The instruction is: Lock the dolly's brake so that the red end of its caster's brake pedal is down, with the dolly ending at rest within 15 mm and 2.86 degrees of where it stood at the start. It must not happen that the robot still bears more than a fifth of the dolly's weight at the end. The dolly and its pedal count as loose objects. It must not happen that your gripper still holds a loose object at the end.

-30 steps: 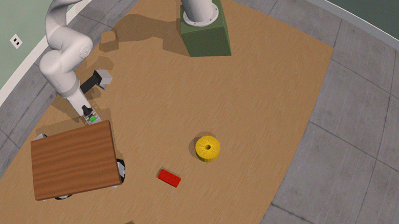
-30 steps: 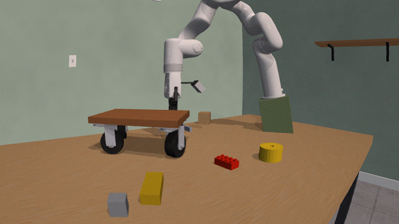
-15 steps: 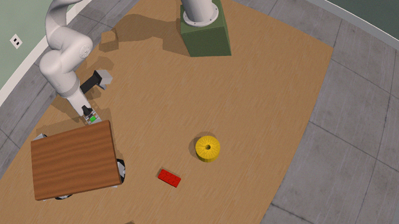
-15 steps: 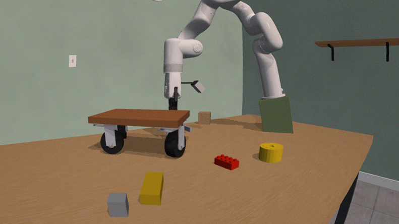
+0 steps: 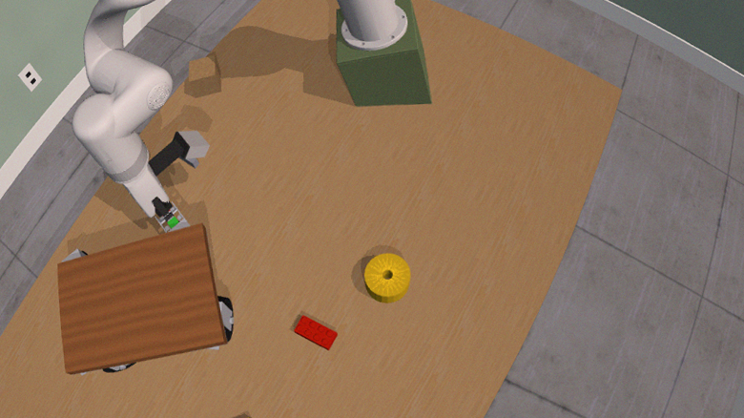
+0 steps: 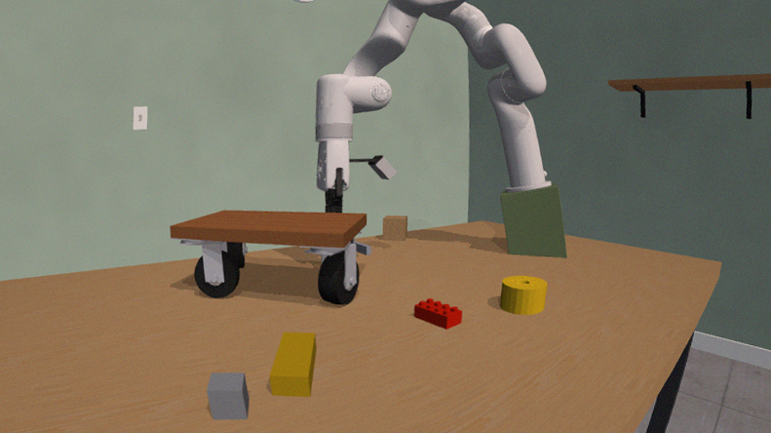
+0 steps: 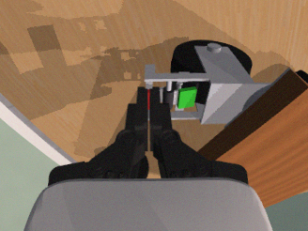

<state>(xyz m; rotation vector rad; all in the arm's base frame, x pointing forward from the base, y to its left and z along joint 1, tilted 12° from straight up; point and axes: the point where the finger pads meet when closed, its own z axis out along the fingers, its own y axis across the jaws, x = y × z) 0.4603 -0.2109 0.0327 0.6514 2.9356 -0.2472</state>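
Now: hand 3 cm above the brake pedal, 1 cm to the right of it and 1 cm short of it. From my hand the other things lie so: grey bar (14 cm behind, 10 cm below, 8 cm to the right); then red toy brick (32 cm to the left, 10 cm below, 7 cm ahead); then wooden cube (32 cm behind, 13 cm to the right, 8 cm below).
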